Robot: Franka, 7 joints.
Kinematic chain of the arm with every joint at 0, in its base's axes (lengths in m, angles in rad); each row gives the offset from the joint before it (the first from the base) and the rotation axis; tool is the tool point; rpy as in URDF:
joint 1: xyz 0 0 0.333 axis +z
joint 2: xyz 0 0 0 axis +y
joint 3: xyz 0 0 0.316 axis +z
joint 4: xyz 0.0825 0 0 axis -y
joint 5: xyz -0.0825 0 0.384 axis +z
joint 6: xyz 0 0 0 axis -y
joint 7: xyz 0.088 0 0 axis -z
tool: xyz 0 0 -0.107 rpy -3.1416 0 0
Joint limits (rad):
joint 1: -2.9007..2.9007
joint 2: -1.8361..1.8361
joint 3: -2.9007..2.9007
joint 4: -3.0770..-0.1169
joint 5: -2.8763..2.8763
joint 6: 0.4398..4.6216
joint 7: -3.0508..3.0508
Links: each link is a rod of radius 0.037 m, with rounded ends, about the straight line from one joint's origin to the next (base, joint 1, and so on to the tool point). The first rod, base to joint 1, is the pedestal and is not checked.
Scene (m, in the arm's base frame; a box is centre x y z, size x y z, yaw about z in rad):
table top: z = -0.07
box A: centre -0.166 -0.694 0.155 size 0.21 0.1 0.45 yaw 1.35
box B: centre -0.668 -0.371 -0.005 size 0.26 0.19 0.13 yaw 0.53
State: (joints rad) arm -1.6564 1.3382 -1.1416 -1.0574 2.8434 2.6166 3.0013
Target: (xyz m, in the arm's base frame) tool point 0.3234 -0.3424 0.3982
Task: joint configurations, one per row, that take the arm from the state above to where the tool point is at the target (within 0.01 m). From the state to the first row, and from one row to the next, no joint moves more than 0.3 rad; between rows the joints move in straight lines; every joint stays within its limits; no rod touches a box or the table.
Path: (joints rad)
1: -1.5553 1.0667 -0.9412 -1.1436 2.8208 2.7288 3.0013
2: -1.4542 0.7952 -0.7409 -1.2299 2.7981 2.8409 3.0013
3: -1.3532 0.5236 -0.5405 -1.3161 2.7755 2.9531 3.0013
4: -1.1102 0.3594 -0.4011 -1.5589 2.8091 3.1428 3.0013
5: -0.8673 0.1952 -0.2618 -1.8017 2.8427 3.3325 3.0013
6: -0.6244 0.0311 -0.1224 -2.0445 2.8763 3.5222 3.0013

